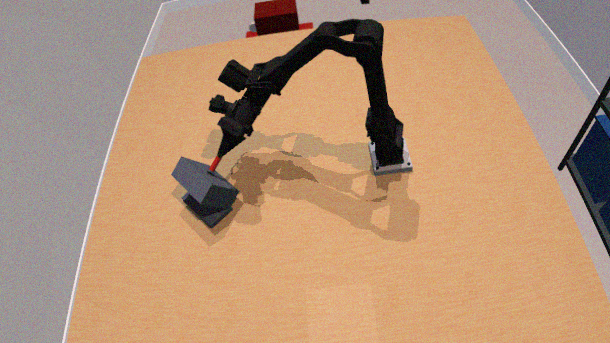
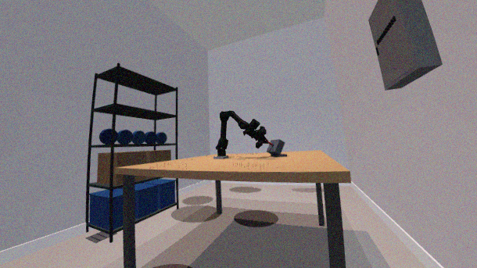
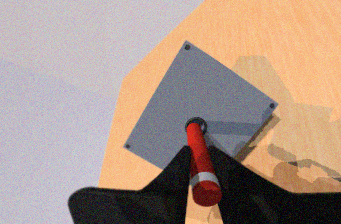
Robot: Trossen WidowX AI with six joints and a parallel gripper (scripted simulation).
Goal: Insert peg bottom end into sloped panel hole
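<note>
Now: the grey-blue sloped panel 5 cm ahead of my gripper tip, 4 cm to the left of it and 4 cm below it. The rest, counted from my gripper tip: red peg 1 cm to the right, 1 cm behind, 1 cm above.
</note>
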